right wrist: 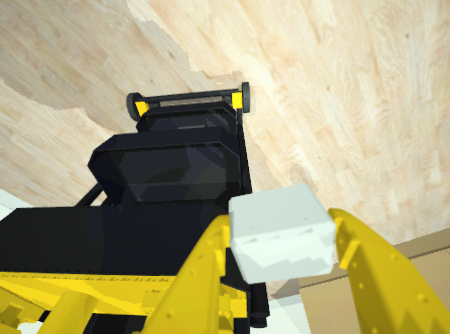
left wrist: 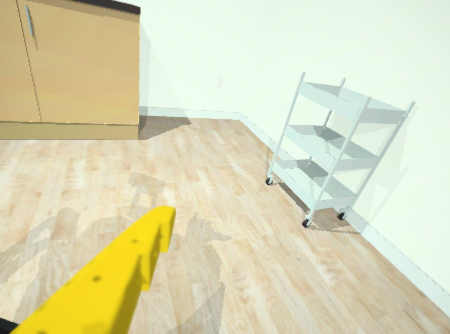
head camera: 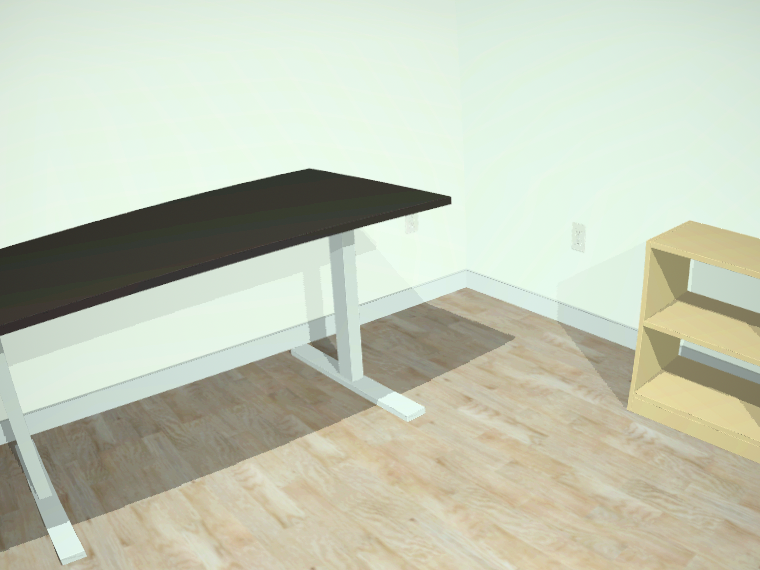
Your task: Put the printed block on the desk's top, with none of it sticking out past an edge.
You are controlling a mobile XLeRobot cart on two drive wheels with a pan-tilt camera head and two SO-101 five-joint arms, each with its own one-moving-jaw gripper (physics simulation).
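Frame: origin at the left arm's base, x ahead, y left, z up, level; metres.
Seen in the pictures: left hand, its tool point: (left wrist: 172,223); right hand, its tool point: (right wrist: 229,226).
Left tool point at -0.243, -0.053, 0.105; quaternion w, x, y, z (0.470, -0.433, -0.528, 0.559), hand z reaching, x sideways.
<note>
A point is followed by its place in that frame, as x, y, z.
The printed block (right wrist: 282,232) {0.185, -0.365, 0.030}, pale grey-white, is held between the two yellow jaws of my right gripper (right wrist: 282,225) in the right wrist view. The jaws press on its left and right sides, and it is in the air beside my cart. The desk (head camera: 202,227) {1.852, 0.255, -0.055} has a dark top on pale legs and stands at the left and middle of the head view, its left end cut off. Neither gripper shows in the head view. My left gripper (left wrist: 167,215) shows one notched yellow jaw in the left wrist view, so it is fully open, with nothing at the jaw.
A wooden shelf unit (head camera: 638,331) {1.812, -1.067, -0.473} stands at the right of the head view. In the left wrist view a white wheeled cart (left wrist: 340,102) {-1.449, 0.314, -0.064} stands by the wall and a wooden cabinet (left wrist: 85,70) {-1.606, -1.164, -0.267} at the upper left. My own black cart (right wrist: 170,170) fills the left of the right wrist view.
</note>
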